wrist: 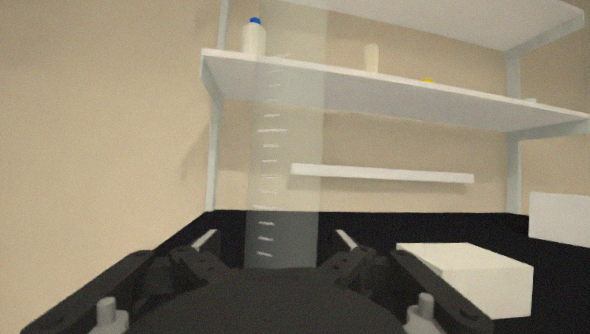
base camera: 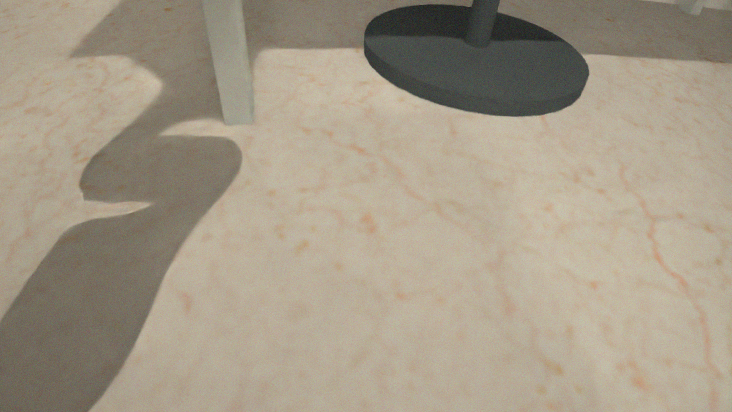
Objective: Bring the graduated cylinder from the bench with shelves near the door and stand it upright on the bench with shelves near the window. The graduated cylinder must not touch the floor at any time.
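Frame: origin at the arm's base, x right, y ahead, z up, level; millimetres.
Seen in the pictures: gripper, fingertip midpoint: (wrist: 277, 242).
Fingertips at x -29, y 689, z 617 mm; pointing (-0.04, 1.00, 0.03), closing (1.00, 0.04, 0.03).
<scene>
Pixels of each thing's top centre, then the offset from my fingertips to it. "pt": a spot on its surface instead. Level surfaces: height alone.
- clear graduated cylinder, surface spot: (wrist: 287, 150) pt dz +65, dx +5, dy -55 mm
- black bench top, its level: dz -99 mm
- white shelf, its level: dz +339 mm
- white box, middle of its top: (wrist: 457, 254) dz -41, dx +232, dy +97 mm
- white block, middle of its top: (wrist: 560, 194) dz +31, dx +804, dy +372 mm
- blue-capped bottle, surface spot: (wrist: 251, 40) pt dz +444, dx -128, dy +425 mm
- pale leg, surface spot: (base camera: 233, 76) pt dz -933, dx -138, dy -86 mm
- base, middle of its top: (base camera: 476, 42) dz -983, dx +269, dy +214 mm
The clear graduated cylinder (wrist: 287, 150) with white scale marks stands about upright in the wrist view, roughly in line with the left shelf post behind it. Its top runs out of the picture and its foot is hidden behind the gripper body. My gripper (wrist: 277, 242) is open, with one finger on each side of the cylinder and a gap on both sides. The black bench top (wrist: 365, 227) spreads behind and to the right, under a white shelf (wrist: 400, 95). The cylinder and gripper do not show in the base view.
A white box (wrist: 485, 287) is on the bench right of the gripper, another white block (wrist: 560, 220) farther right. A blue-capped bottle (wrist: 251, 40) stands on the shelf. The base view shows a pale leg (base camera: 233, 76) and a dark round stand base (base camera: 476, 76) on the floor.
</scene>
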